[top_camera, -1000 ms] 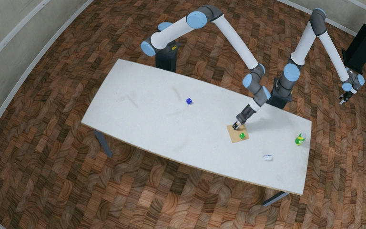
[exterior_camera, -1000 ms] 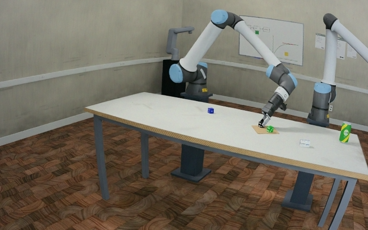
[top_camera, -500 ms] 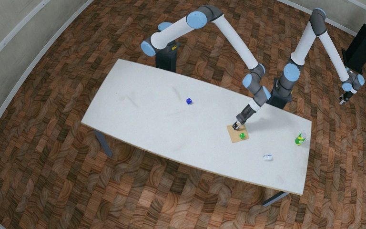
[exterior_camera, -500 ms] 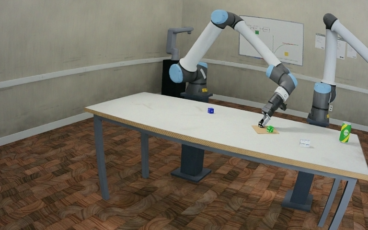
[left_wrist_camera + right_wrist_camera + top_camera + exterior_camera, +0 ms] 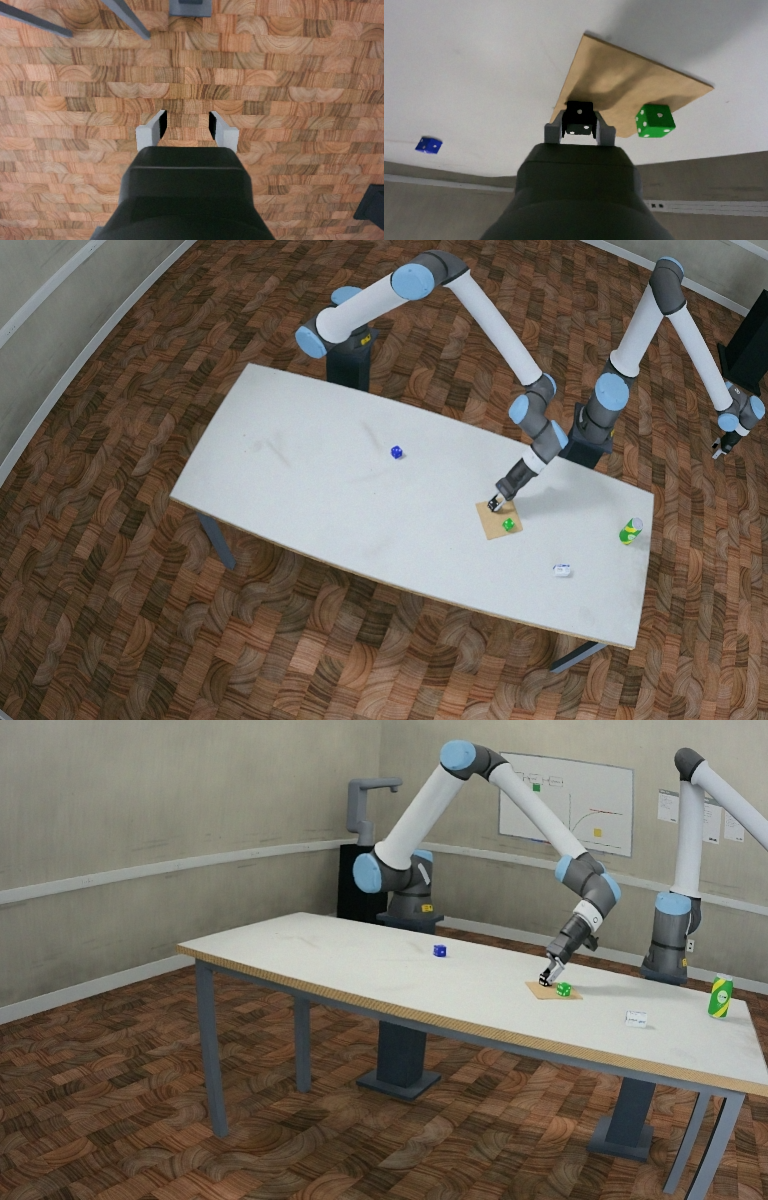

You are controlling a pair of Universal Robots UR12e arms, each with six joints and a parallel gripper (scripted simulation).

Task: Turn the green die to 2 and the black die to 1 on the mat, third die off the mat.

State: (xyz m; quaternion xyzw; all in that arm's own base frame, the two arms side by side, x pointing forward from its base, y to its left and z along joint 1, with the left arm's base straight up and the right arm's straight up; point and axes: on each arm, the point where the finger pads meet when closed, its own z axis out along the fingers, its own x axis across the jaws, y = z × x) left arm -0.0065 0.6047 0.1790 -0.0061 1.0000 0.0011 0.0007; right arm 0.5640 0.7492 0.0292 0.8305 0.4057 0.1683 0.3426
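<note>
Now: right hand 30 mm to the right of the tan mat, 30 mm short of it and 30 mm above it. From my right hand the other things lie so: small white box: 310 mm to the left, 160 mm ahead, 10 mm below; then black die: 10 mm below, 10 mm ahead; then green die: 70 mm to the left, 60 mm ahead, 10 mm below.
</note>
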